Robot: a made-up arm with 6 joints.
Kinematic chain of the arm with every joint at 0, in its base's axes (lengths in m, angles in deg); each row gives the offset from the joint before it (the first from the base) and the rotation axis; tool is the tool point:
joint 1: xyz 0 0 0.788 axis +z
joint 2: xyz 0.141 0 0 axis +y
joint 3: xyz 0 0 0.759 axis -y
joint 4: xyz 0 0 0.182 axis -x
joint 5: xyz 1.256 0 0 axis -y
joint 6: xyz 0.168 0 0 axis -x
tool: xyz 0 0 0
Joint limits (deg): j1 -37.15..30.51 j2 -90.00..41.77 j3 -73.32..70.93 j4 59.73..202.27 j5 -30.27..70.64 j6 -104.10..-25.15
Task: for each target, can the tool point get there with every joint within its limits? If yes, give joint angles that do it. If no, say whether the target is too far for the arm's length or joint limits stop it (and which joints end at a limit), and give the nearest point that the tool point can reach.
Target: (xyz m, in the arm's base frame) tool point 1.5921 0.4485 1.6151
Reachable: yes | joints 15.54 7.33 5.39 174.70 20.94 -49.42
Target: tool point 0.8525 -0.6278 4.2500
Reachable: no: too far | nearest point 0.5649 -0.4160 2.9026 | short by 1.394 m
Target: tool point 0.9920 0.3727 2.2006
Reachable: yes | joints 16.19 -23.55 -0.27 93.72 29.04 -78.39
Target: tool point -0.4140 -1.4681 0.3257
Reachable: no: joint limits stop it (at a limit: joint 1, joint 3, joint 5) | nearest point 0.4776 -0.4679 0.2071 | short by 1.345 m
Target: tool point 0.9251 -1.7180 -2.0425
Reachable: no: too far | nearest point 0.8405 -0.7066 -0.0008 | short by 2.280 m
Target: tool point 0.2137 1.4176 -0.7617
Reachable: no: joint limits stop it (at a limit: joint 1, joint 2) | nearest point 0.6323 0.5267 -0.0079 | short by 1.240 m
